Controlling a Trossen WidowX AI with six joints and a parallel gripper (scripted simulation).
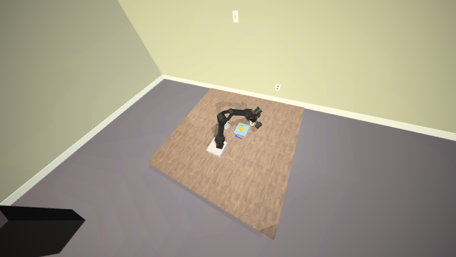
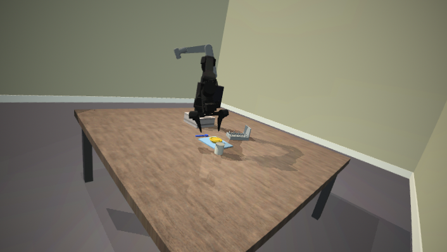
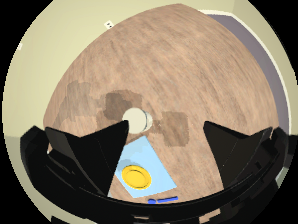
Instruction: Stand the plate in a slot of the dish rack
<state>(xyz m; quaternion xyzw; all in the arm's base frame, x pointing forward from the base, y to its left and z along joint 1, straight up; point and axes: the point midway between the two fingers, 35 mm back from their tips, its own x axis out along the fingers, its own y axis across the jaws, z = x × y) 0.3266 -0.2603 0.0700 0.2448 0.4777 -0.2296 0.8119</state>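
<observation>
Right now my gripper tip is 60 mm past the yellow plate, 130 mm to the right of it and 90 mm above it. Also, from my gripper tip: light blue mat 60 mm behind, 130 mm to the left, 100 mm below; then blue utensil 160 mm behind, 140 mm to the left, 100 mm below; then cream cup 40 mm ahead, 40 mm to the left, 80 mm below.
</observation>
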